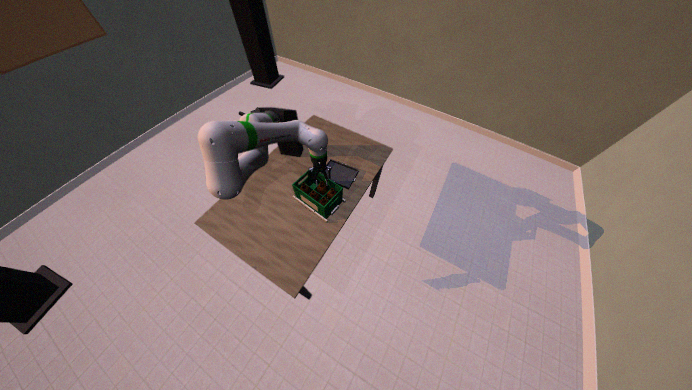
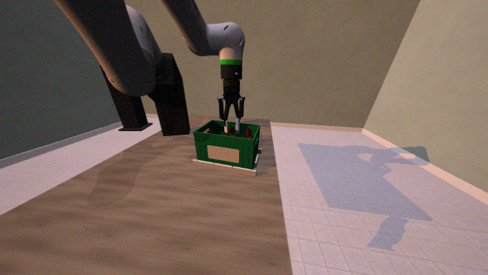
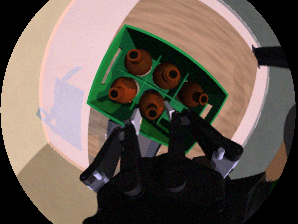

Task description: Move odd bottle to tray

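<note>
Now: hand 9 cm above the green crate, 4 cm to the left of it and 1 cm past it. From my hand the other things lie so: brown bottle: 9 cm to the right, 8 cm below, 2 cm behind; dark tray: 23 cm to the left, 16 cm below, 4 cm ahead.
</note>
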